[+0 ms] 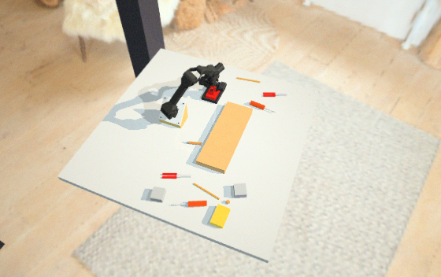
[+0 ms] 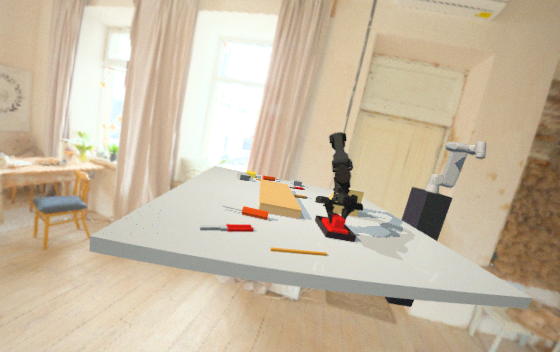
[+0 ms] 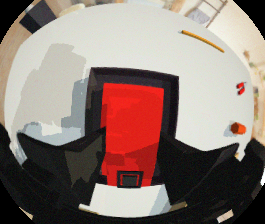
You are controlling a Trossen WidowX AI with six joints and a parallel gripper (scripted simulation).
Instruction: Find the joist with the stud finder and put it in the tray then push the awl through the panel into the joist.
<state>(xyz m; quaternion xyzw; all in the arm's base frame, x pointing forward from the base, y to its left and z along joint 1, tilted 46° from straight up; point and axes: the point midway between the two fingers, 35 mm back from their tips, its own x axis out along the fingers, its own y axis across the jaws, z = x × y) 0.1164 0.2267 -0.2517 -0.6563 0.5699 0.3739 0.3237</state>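
Now: the dark tray 2 cm below my gripper tip and 1 cm to the right of it. From my gripper tip the other things lie so: stud finder (2 cm to the right, 2 cm above); then yellow block (81 cm to the right, 48 cm ahead, 2 cm below).
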